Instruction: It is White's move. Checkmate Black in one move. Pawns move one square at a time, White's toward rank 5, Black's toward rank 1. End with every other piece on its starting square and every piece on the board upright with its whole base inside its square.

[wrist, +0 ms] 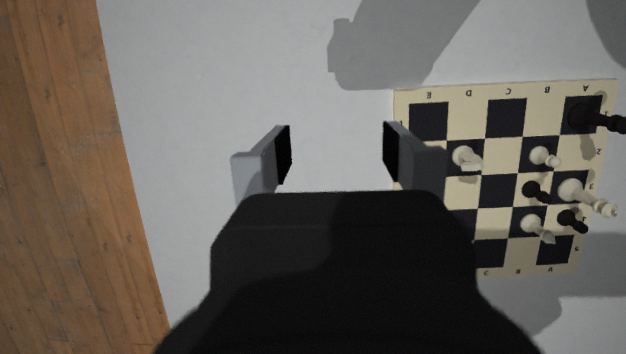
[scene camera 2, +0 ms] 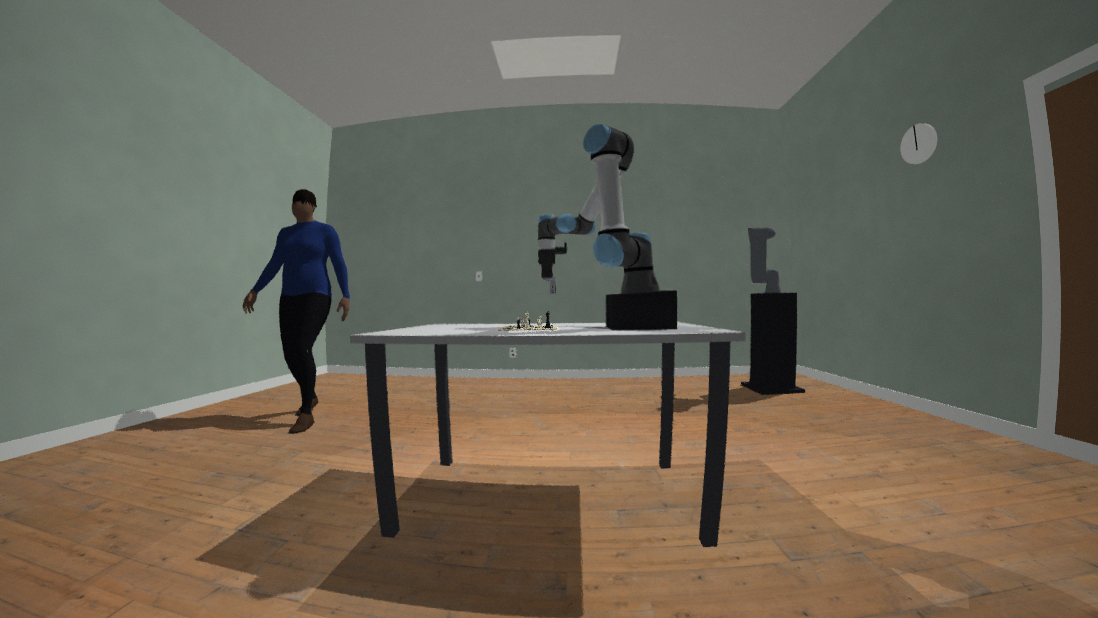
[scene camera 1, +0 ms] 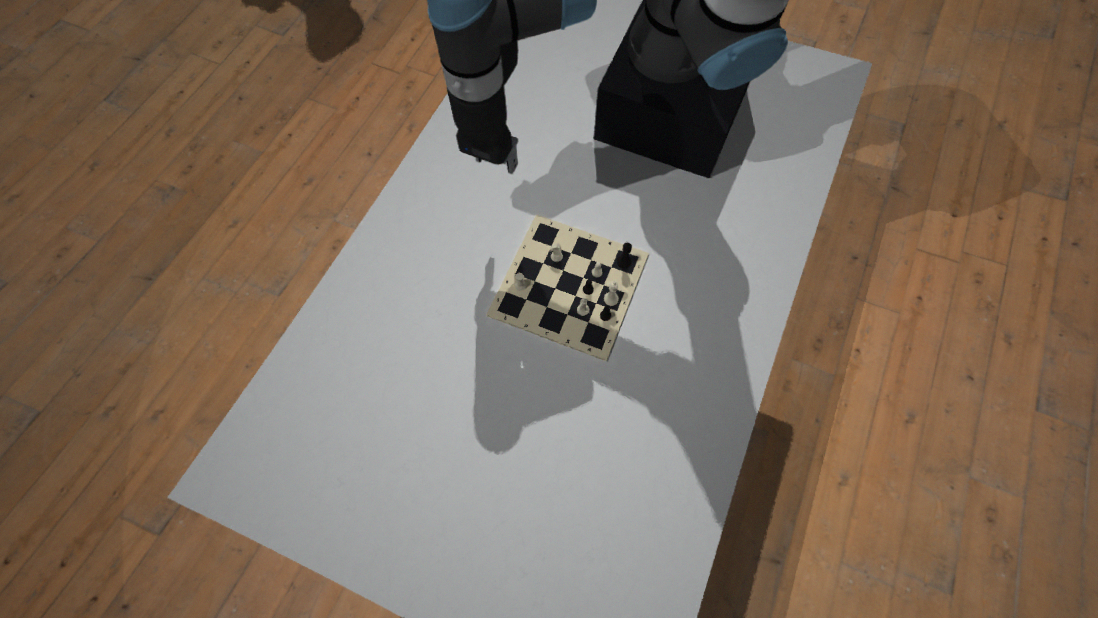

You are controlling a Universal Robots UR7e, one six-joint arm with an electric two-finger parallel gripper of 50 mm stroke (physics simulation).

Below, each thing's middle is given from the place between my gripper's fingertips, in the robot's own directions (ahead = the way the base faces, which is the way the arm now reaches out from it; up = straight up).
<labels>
Right now the chessboard (scene camera 1: pixel 547 307) is 80 mm ahead of my hand, 170 mm to the left of it and 140 mm below it.
</labels>
